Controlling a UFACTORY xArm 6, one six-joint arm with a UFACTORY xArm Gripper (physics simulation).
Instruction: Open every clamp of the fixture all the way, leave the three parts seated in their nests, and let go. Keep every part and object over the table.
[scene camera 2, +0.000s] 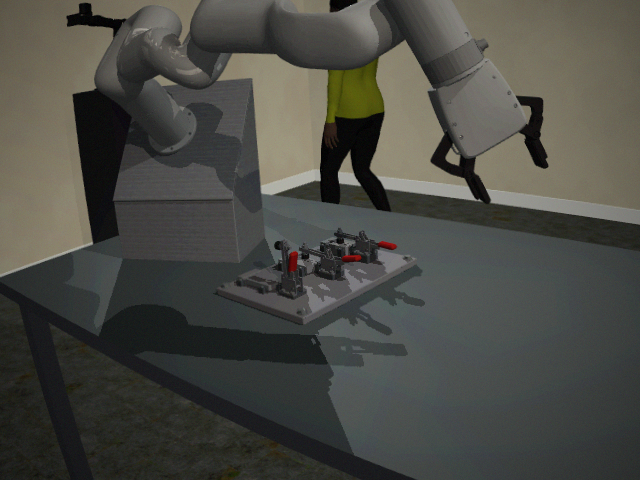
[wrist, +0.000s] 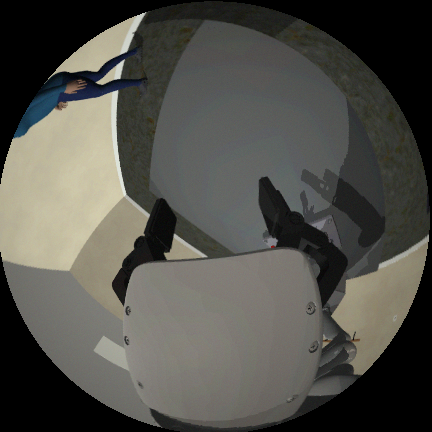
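Pixels of known places: gripper, fingertip midpoint: (scene camera 2: 514, 183) (wrist: 212, 198); arm's base, origin of the base link: (scene camera 2: 173, 130).
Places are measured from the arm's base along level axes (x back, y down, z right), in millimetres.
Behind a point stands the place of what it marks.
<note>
The fixture plate (scene camera 2: 330, 298) {y 276, x -486, z 219 mm} (wrist: 331, 223) {y 277, x -442, z 287 mm} lies on the table and carries three toggle clamps in a row. The nearest clamp (scene camera 2: 291, 284) {y 252, x -416, z 232 mm} has its red handle upright and its arm raised, with the black tip up. The middle clamp (scene camera 2: 329, 268) {y 257, x -445, z 126 mm} and the far clamp (scene camera 2: 366, 250) {y 250, x -485, z 25 mm} have their arms lying level over their parts and their red handles pointing outward. A low part (scene camera 2: 256, 282) {y 262, x -335, z 221 mm} lies at the near nest; blocky parts (scene camera 2: 306, 265) {y 255, x -395, z 126 mm} (scene camera 2: 330, 248) {y 260, x -395, z 6 mm} sit under the other two arms, partly hidden. My gripper (scene camera 2: 514, 182) {y 12, x -828, z 371 mm} (wrist: 212, 198) {y 12, x -828, z 371 mm} is open and empty, high above and to the right of the fixture.
The table (scene camera 2: 491, 330) {y 291, x -786, z 241 mm} (wrist: 240, 110) {y 291, x -896, z 413 mm} extends around the fixture. The robot's grey pedestal (scene camera 2: 175, 227) {y 210, x -50, z 94 mm} stands behind the fixture at the left. The arm's shadow falls across the table. A person in a yellow top (scene camera 2: 355, 93) stands beyond the table; a person in blue (wrist: 47, 97) shows in the wrist view.
</note>
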